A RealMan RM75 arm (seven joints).
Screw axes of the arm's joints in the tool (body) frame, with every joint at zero. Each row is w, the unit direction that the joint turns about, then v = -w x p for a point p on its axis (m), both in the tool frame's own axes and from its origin. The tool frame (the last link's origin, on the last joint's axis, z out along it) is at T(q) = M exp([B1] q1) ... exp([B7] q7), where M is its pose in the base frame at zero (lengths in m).
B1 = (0, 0, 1, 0, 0, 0)
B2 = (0, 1, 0, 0.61, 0, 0)
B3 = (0, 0, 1, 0, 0, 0)
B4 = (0, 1, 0, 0.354, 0, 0)
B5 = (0, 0, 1, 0, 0, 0)
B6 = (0, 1, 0, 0.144, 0, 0)
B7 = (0, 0, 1, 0, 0, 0)
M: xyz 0 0 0.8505 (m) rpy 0 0 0 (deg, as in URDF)
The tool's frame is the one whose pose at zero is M.
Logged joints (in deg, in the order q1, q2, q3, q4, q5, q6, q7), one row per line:
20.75 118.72 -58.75 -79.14 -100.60 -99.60 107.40
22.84 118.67 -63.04 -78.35 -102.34 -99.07 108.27
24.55 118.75 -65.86 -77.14 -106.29 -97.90 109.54
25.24 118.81 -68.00 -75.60 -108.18 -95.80 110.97
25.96 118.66 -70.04 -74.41 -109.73 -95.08 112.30
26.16 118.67 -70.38 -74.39 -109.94 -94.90 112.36
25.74 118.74 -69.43 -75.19 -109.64 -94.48 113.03
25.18 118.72 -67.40 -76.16 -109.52 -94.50 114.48
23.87 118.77 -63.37 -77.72 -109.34 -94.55 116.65
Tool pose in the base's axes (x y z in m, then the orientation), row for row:
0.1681 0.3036 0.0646 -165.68 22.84 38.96
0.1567 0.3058 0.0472 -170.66 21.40 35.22
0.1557 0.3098 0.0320 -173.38 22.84 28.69
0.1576 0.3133 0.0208 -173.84 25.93 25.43
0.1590 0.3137 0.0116 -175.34 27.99 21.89
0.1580 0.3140 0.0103 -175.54 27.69 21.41
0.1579 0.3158 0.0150 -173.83 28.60 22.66
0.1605 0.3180 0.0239 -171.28 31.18 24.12
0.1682 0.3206 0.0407 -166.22 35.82 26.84
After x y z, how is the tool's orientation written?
As a rotation vector, in degrees.
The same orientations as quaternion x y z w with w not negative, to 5 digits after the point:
-0.96228 0.13266 0.22628 0.07215
-0.97133 0.12180 0.20046 0.03869
-0.97807 0.12884 0.16185 0.02430
-0.97865 0.14598 0.14316 0.02100
-0.98003 0.15645 0.12235 0.00956
-0.98066 0.15469 0.11961 0.00877
-0.97846 0.16098 0.12755 0.02078
-0.97386 0.17728 0.13714 0.03701
-0.96333 0.20760 0.15555 0.06853

